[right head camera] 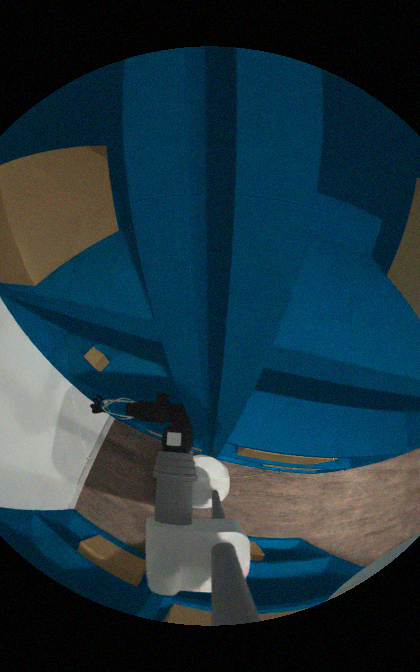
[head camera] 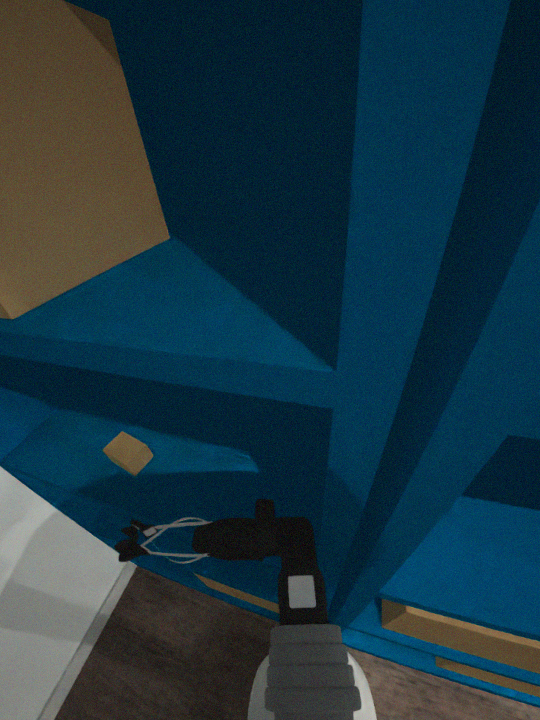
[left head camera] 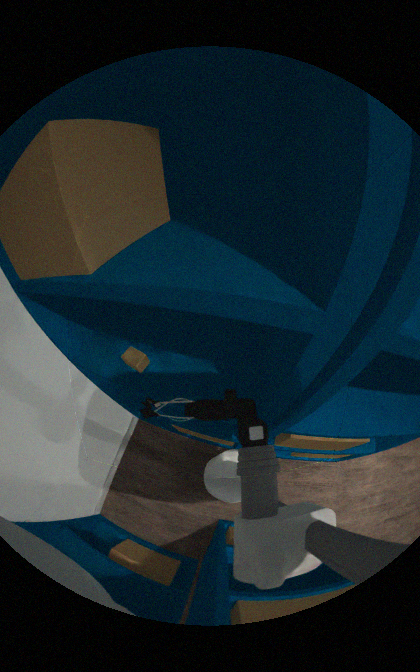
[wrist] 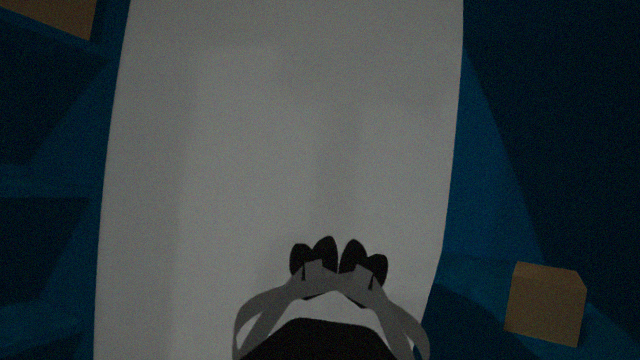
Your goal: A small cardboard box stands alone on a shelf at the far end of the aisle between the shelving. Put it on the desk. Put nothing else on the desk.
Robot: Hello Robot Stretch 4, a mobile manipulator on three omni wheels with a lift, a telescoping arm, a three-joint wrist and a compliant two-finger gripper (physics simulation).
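Frame: origin at the robot's base, x ahead, y left, z up, level; millimetres.
Where they show: gripper, between the fingertips: (head camera: 118,540) (wrist: 339,258).
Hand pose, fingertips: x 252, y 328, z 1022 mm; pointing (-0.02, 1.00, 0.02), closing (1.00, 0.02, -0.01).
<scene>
After its pixels a point has its place.
The small cardboard box (head camera: 127,453) {x 434, y 392, z 1013 mm} (left head camera: 135,359) (right head camera: 97,359) (wrist: 546,304) {x 432, y 367, z 994 mm} stands alone on a blue shelf (head camera: 191,456) {x 452, y 257, z 963 mm}, left of the middle in the head views and at the lower right in the wrist view. My gripper (head camera: 131,540) {x 253, y 328, z 1022 mm} (left head camera: 148,407) (right head camera: 97,404) (wrist: 339,258) {x 253, y 328, z 1022 mm} is shut and empty, its fingertips together. It points along the aisle at the white end wall, in front of the shelf edge and beside the box, not touching it. The desk does not show in these views.
A large cardboard box (head camera: 75,162) {x 471, y 243, z 1543 mm} (left head camera: 110,200) (right head camera: 65,215) stands on the shelf above. The white wall (head camera: 40,581) {x 288, y 891, z 484 mm} (wrist: 280,150) {x 68, y 956, z 1137 mm} closes the aisle. A blue upright (head camera: 401,290) {x 207, y -38, z 1472 mm} stands right of the gripper. More shelving with boxes (left head camera: 150,560) is behind the arm.
</scene>
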